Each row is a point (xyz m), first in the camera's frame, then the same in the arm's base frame.
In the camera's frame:
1: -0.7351 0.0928 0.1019
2: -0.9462 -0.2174 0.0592
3: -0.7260 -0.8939 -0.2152
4: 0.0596 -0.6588 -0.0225
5: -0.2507 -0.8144 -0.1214
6: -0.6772 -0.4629 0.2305
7: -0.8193 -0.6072 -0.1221
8: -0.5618 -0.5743 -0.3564
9: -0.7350 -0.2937 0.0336
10: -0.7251 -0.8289 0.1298
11: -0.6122 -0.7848 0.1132
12: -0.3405 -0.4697 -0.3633
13: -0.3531 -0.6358 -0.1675
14: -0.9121 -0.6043 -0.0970
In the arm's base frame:
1: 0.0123 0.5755 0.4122
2: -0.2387 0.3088 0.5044
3: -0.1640 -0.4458 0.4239
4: 0.6669 -0.3095 0.4010
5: 0.3264 -0.4289 0.4085
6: 0.0290 0.0784 0.6974
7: -0.2006 -0.1326 0.4363
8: 0.0038 -0.2142 0.1645
9: -0.0484 0.1920 0.4697
10: -0.0826 -0.2865 0.7260
11: 0.0287 -0.2698 0.6780
12: 0.2295 -0.1571 0.0888
13: 0.2387 -0.2556 0.3261
14: -0.2849 -0.1062 0.4742

